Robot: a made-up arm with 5 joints.
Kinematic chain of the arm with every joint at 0, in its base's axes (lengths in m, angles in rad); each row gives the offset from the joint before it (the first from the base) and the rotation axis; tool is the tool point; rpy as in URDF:
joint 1: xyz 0 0 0.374 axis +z
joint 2: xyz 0 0 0 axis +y
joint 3: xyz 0.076 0 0.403 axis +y
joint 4: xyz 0.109 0 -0.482 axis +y
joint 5: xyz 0.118 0 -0.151 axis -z
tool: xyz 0 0 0 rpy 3.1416 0 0
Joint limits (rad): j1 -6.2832..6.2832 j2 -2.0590..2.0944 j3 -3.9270..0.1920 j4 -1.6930..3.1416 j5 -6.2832..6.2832
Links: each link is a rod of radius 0.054 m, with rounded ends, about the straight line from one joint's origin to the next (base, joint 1, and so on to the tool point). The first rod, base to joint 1, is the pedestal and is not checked.
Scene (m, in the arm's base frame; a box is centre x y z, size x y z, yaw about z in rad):
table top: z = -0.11
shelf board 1: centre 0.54 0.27 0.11 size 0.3 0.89 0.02 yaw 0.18
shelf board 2: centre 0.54 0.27 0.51 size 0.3 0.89 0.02 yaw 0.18
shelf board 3: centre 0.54 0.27 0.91 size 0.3 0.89 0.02 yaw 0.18
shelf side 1: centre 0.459 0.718 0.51 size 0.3 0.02 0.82 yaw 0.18
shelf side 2: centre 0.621 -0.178 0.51 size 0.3 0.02 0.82 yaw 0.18
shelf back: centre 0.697 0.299 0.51 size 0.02 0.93 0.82 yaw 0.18
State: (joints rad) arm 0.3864 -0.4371 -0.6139 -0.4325 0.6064
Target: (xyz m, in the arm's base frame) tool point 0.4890 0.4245 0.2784
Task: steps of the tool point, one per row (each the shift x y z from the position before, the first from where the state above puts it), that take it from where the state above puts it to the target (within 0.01 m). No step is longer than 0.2 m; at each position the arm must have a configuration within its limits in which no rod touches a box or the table.
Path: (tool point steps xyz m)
1: -0.1067 0.1104 -0.0656
2: -0.1331 0.0579 -0.0602
3: -0.0018 0.0820 -0.1178
4: -0.0316 0.0470 -0.1345
5: 0.1356 -0.0165 -0.0322
6: 0.1343 -0.0566 -0.0422

